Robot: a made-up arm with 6 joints. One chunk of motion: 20 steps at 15 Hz.
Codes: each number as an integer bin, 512 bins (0 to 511) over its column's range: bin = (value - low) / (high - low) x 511, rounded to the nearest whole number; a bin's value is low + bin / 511 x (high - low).
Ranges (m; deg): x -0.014..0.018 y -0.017..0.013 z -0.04..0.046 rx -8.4..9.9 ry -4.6..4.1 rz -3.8..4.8
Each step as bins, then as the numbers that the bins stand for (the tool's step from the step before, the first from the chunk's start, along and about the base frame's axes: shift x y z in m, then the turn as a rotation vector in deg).
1 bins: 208 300 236 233 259 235
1 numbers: -0.00097 0.00061 -0.00028 -0.056 -0.190 0.155
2 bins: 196 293 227 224 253 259
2 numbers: -0.00173 0.00020 -0.00180 -0.378 -0.293 0.559
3 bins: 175 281 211 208 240 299
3 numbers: -0.00304 -0.00050 -0.00449 -0.951 -0.514 1.232
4 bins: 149 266 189 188 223 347
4 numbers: -0.00467 -0.00138 -0.00819 -1.667 -0.803 2.040
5 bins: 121 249 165 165 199 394
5 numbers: -0.00642 -0.00238 -0.01223 -2.491 -1.212 2.831
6 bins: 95 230 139 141 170 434
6 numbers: -0.00805 -0.00350 -0.01661 -3.350 -1.706 3.504
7 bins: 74 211 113 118 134 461
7 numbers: -0.00937 -0.00461 -0.02098 -4.174 -2.319 3.959
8 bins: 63 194 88 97 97 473
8 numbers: -0.01005 -0.00561 -0.02519 -4.926 -2.949 4.160
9 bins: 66 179 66 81 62 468
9 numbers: -0.00987 -0.00649 -0.02889 -5.499 -3.544 4.076
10 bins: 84 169 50 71 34 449
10 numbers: -0.00874 -0.00708 -0.03159 -5.857 -4.021 3.757
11 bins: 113 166 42 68 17 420
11 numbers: -0.00692 -0.00725 -0.03293 -5.965 -4.311 3.268
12 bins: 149 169 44 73 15 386
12 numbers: -0.00467 -0.00708 -0.03259 -5.786 -4.345 2.696
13 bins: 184 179 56 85 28 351
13 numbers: -0.00248 -0.00649 -0.03058 -5.356 -4.123 2.107
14 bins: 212 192 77 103 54 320
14 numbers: -0.00072 -0.00573 -0.02704 -4.711 -3.681 1.586
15 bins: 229 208 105 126 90 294
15 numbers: 0.00034 -0.00479 -0.02233 -3.888 -3.068 1.148
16 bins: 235 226 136 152 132 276
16 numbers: 0.00072 -0.00373 -0.01711 -2.957 -2.353 0.845
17 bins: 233 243 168 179 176 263
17 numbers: 0.00059 -0.00273 -0.01173 -1.990 -1.604 0.626
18 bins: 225 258 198 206 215 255
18 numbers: 0.00009 -0.00185 -0.00668 -1.023 -0.940 0.492
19 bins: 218 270 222 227 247 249
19 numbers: -0.00035 -0.00115 -0.00264 -0.271 -0.395 0.391
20 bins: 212 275 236 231 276 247
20 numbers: -0.00072 -0.00086 -0.00028 -0.127 0.099 0.357
